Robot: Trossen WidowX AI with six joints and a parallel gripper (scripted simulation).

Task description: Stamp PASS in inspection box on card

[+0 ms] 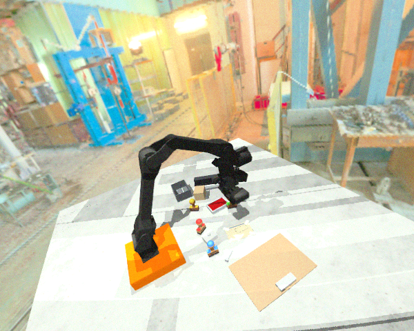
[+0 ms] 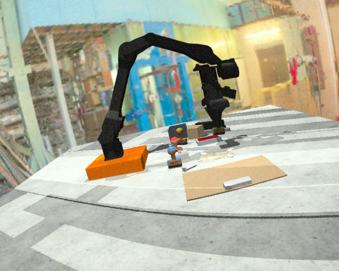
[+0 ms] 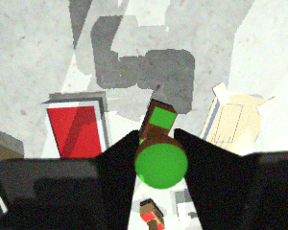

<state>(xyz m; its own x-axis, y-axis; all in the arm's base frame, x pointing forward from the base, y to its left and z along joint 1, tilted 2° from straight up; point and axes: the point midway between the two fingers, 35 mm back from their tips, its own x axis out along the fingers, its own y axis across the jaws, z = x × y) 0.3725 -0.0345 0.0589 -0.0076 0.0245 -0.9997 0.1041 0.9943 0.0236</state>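
The ink pad is 2 cm behind my gripper tip, 8 cm to the left of it and 6 cm below it. Round my gripper tip: card: 5 cm behind, 9 cm to the right, 7 cm below; then green-knobbed stamp: right at my gripper tip; then red-knobbed stamp: 16 cm behind, 2 cm to the left, 5 cm below.
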